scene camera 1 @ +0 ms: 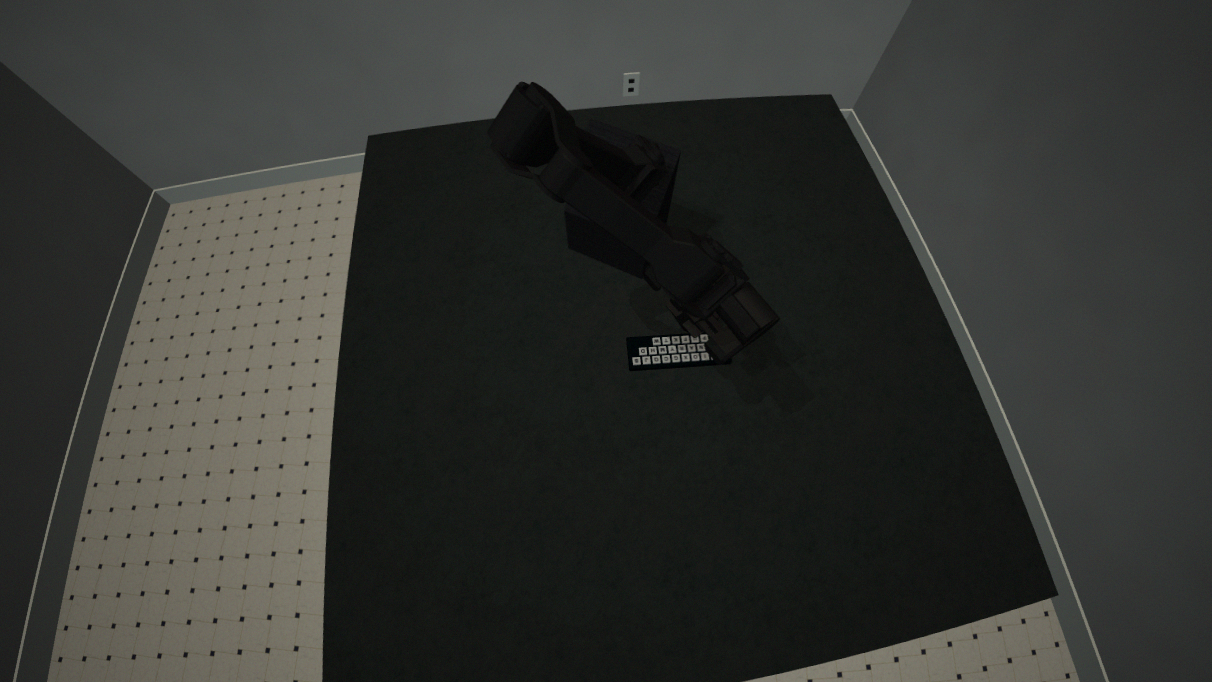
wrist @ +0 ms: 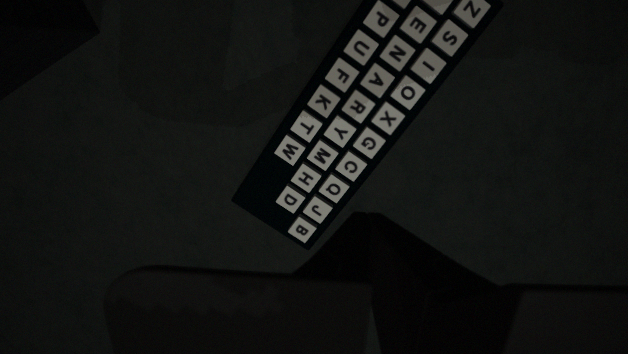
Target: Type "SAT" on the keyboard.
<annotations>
A black keyboard shows in scene camera 1 and in the wrist view. One and the same spot on the black keyboard: (wrist: 336, 133) is (scene camera 1: 671, 348).
</annotations>
